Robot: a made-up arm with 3 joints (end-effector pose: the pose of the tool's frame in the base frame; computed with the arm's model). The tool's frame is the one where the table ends. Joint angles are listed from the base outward.
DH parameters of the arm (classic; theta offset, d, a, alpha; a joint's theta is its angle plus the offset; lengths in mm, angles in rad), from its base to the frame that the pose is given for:
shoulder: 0 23.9 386.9 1.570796
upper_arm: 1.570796 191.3 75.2 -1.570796
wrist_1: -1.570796 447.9 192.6 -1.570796
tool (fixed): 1.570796 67.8 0 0
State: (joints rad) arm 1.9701 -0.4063 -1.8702
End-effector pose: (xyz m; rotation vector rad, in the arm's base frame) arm 0.2129 0.0080 0.0826 0.8279 1.7821 0.9733
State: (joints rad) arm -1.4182 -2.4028 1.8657
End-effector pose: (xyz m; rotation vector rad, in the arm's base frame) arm 0.0641 -0.8800 0.1482 0.3213 1.3861 0.9732
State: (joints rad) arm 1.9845 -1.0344 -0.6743
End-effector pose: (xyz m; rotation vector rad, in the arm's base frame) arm 0.2854 0.3053 0.4129 -0.5444 1.1565 1.3931
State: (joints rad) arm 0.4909 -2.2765 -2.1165
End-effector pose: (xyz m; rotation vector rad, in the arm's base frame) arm 0.5841 0.1430 0.4456 0.6252 1.3223 -1.8223
